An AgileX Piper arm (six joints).
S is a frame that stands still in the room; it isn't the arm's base.
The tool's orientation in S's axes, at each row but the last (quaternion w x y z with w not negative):
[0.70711, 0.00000, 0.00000, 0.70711]
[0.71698, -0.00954, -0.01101, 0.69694]
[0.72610, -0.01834, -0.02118, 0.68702]
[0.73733, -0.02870, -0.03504, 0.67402]
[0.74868, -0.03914, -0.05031, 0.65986]
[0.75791, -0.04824, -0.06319, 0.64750]
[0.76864, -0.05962, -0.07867, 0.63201]
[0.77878, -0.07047, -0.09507, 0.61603]
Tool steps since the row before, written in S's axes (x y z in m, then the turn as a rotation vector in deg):
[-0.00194, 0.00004, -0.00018, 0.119, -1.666, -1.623]
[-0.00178, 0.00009, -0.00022, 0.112, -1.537, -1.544]
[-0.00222, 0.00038, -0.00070, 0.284, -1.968, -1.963]
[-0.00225, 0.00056, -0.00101, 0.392, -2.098, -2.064]
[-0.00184, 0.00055, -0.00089, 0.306, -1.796, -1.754]
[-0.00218, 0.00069, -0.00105, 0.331, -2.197, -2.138]
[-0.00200, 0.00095, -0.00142, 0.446, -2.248, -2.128]
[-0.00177, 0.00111, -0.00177, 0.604, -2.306, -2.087]
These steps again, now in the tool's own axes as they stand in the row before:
[0.00004, 0.00194, -0.00018, -1.666, -0.119, -1.623]
[0.00004, 0.00179, -0.00017, -1.537, -0.111, -1.544]
[0.00025, 0.00227, -0.00058, -1.960, -0.283, -1.971]
[0.00034, 0.00237, -0.00081, -2.081, -0.392, -2.081]
[0.00030, 0.00199, -0.00065, -1.785, -0.308, -1.765]
[0.00031, 0.00240, -0.00070, -2.190, -0.336, -2.144]
[0.00049, 0.00238, -0.00101, -2.218, -0.459, -2.157]
[0.00058, 0.00233, -0.00131, -2.237, -0.631, -2.153]

